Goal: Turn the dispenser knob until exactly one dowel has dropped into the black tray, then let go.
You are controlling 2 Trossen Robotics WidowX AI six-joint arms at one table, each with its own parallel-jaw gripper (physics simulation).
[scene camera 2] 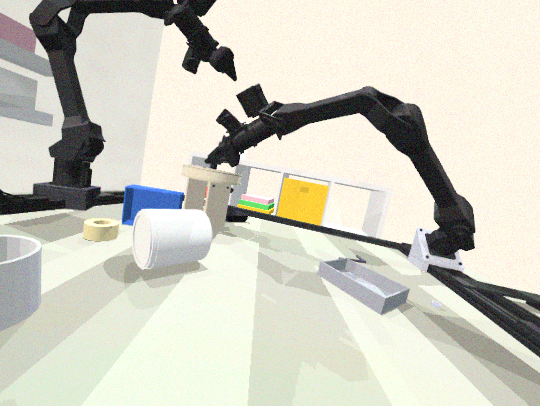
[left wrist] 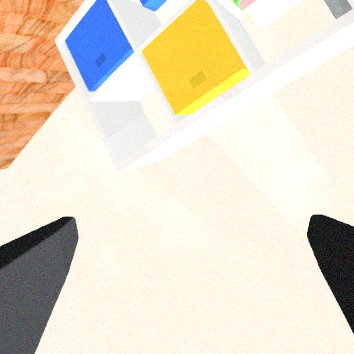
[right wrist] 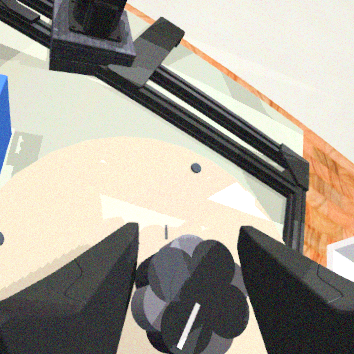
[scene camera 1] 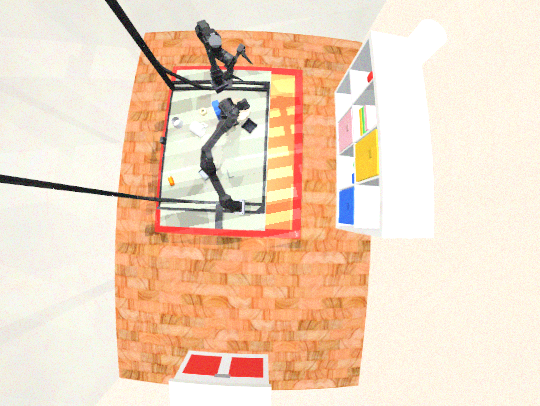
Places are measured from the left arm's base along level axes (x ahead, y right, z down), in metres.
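Where they show: left gripper, fingertip midpoint: (scene camera 2: 229,76) (left wrist: 193,226) (scene camera 1: 248,72); right gripper, fingertip midpoint: (scene camera 2: 206,159) (right wrist: 188,234) (scene camera 1: 236,104); left arm's base, origin of the base link: (scene camera 2: 70,185) (right wrist: 94,21) (scene camera 1: 218,82); right arm's base, origin of the base link: (scene camera 2: 439,246) (scene camera 1: 238,206).
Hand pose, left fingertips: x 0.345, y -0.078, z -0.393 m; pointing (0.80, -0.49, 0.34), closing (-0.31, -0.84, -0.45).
Things, the pixels of their top centre, and the offset from my left fingertips. "spot": a spot on its surface instead.
- black tray, middle of its top: (scene camera 2: 232,212) (scene camera 1: 249,125) dx +0.069, dy +0.066, dz +0.416 m
- blue box, middle of its top: (scene camera 2: 156,189) (scene camera 1: 216,107) dx -0.146, dy +0.196, dz +0.360 m
- tape ring, middle of its top: (scene camera 2: 102,222) dx -0.218, dy +0.290, dz +0.415 m
- white cylinder, surface spot: (scene camera 2: 175,237) spot: dx -0.101, dy +0.427, dz +0.386 m
- round container, surface spot: (scene camera 2: 20,285) spot: dx -0.216, dy +0.507, dz +0.407 m
- grey tray, middle of its top: (scene camera 2: 362,274) dx +0.187, dy +0.481, dz +0.415 m
- orange item, middle of its top: (scene camera 1: 169,178) dx +0.087, dy +0.738, dz +0.410 m
The dispenser has a round cream top (scene camera 2: 210,175) (right wrist: 130,162) on upright supports; part of it shows beside my right wrist in scene camera 1. Its dark, lobed knob (right wrist: 190,290) bears a white line. My right gripper (right wrist: 188,234) (scene camera 2: 220,161) reaches down to the top, its fingers on both sides of the knob and closed against it. The black tray (scene camera 1: 249,125) (scene camera 2: 237,216) lies by the dispenser; whether a dowel is in it cannot be made out. My left gripper (left wrist: 193,226) (scene camera 2: 234,77) is open and empty, high above and away from the dispenser.
A blue box (scene camera 2: 155,205) (right wrist: 4,115), a tape ring (scene camera 2: 100,232) and a white cylinder (scene camera 2: 175,237) on its side are near the dispenser. A round container (scene camera 2: 20,285), a grey tray (scene camera 2: 347,284) and an orange item (scene camera 1: 171,180) are farther off. Black rails edge the table.
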